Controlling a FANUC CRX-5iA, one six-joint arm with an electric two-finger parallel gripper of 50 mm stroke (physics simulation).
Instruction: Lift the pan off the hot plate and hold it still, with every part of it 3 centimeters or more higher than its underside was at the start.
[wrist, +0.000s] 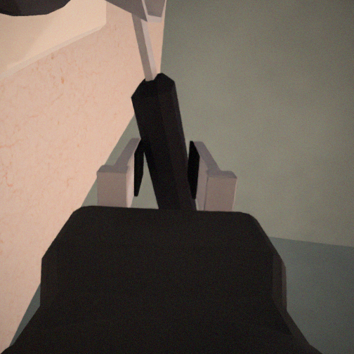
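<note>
The pan (131, 5) shows in part at the top edge of the wrist view, as a grey piece of its side. A thin light metal stem runs from it down to the thick black faceted handle (161, 125). My gripper (165, 157) is shut on the handle, with one black pad on each side of it. The handle runs slightly slanted between the fingers, and its near end is hidden behind the dark gripper body. The cream body of the hot plate (55, 30) shows in part at the upper left. Where the pan's underside rests is out of view.
A pinkish speckled counter top (50, 150) lies on the left, its edge slanting down past the left finger. A dark round shape (30, 6) is cut off at the top left. Grey-green floor (260, 100) lies on the right, with a darker blue-green area (320, 290) at the lower right.
</note>
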